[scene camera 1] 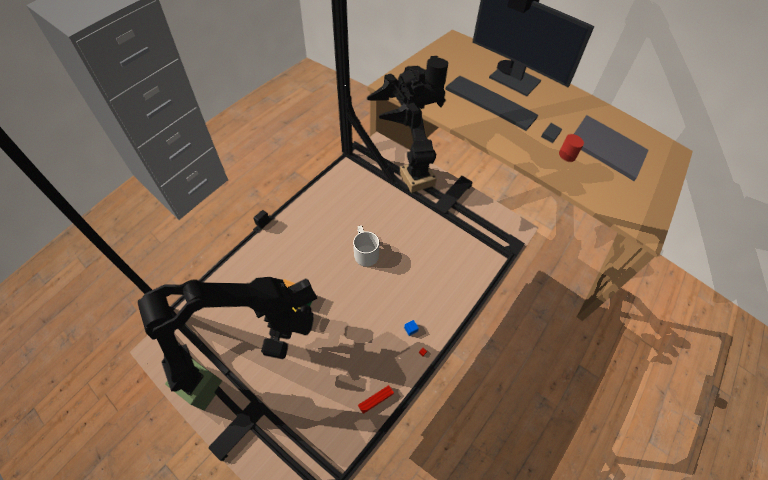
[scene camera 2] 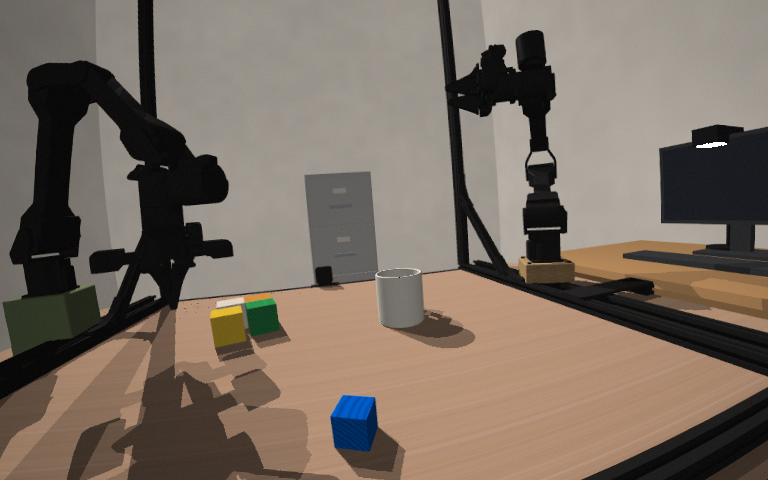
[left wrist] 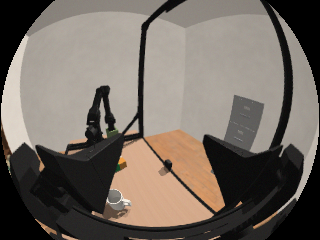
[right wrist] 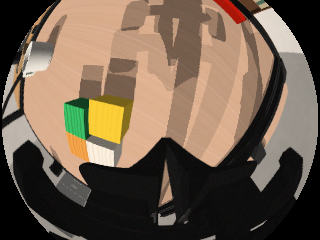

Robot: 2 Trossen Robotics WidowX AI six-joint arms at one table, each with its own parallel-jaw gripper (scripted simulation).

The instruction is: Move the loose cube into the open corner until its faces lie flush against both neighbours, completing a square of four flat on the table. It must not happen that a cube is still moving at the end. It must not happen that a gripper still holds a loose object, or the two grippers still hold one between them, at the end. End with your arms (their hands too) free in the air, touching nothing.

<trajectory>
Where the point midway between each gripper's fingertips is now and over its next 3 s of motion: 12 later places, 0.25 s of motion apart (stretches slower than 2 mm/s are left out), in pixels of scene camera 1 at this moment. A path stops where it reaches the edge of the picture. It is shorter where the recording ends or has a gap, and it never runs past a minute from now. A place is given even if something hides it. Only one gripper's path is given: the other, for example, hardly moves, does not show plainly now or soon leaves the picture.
My right gripper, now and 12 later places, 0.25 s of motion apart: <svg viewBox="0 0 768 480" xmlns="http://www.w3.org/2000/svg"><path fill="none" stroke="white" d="M287 333L301 327L314 322L321 320L326 321L325 325L324 326L323 325L322 325L320 325L320 324L318 324L317 323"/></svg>
</trajectory>
